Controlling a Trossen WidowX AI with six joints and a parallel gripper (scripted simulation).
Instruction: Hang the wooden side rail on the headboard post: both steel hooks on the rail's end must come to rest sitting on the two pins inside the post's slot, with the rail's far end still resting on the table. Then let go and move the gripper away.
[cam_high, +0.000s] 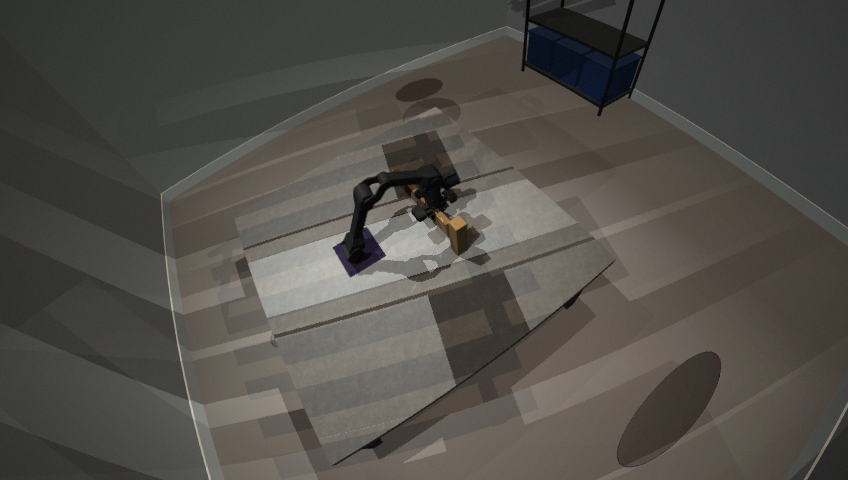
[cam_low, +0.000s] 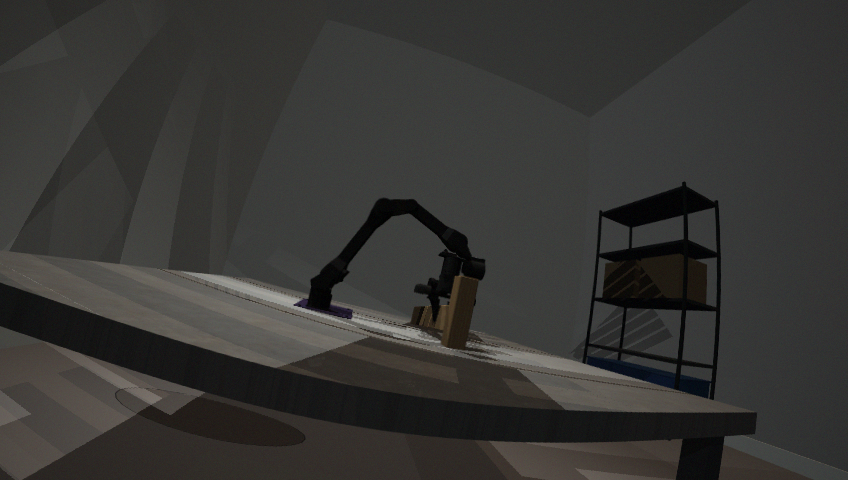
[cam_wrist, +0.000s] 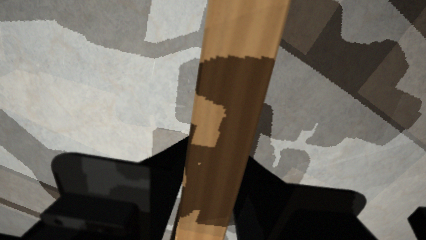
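Now: the wooden headboard post 10 mm behind my gripper tip, 160 mm to the right of it and 40 mm above it.
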